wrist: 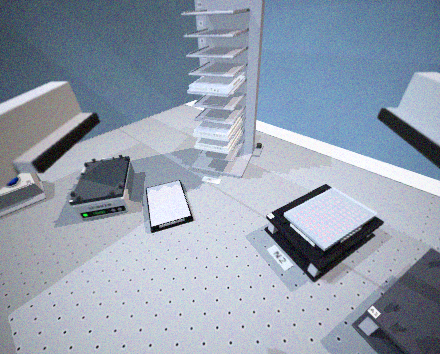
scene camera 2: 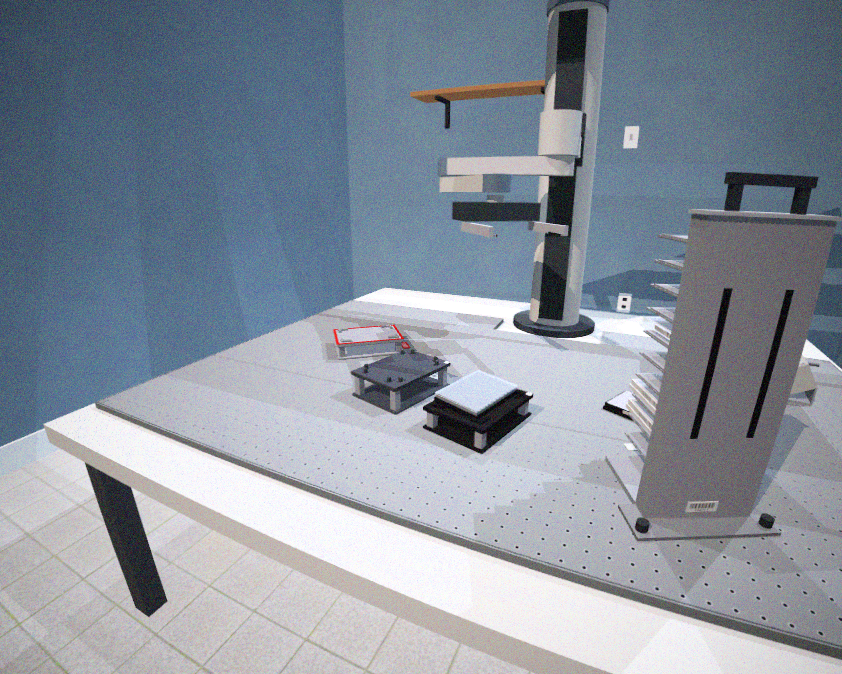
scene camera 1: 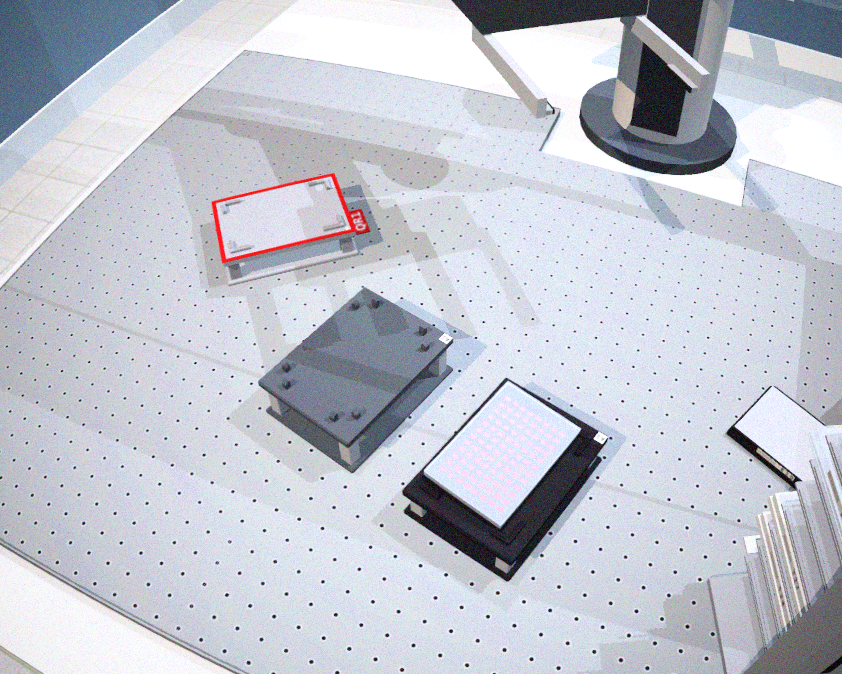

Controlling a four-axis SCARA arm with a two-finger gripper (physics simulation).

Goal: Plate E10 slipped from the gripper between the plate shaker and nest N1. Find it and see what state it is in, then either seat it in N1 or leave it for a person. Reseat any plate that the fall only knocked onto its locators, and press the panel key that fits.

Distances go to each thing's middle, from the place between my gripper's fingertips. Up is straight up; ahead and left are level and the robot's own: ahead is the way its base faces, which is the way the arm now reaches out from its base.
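Labels:
Shaker (wrist: pixel 105 186): 390 mm left of my hand, 280 mm below it.

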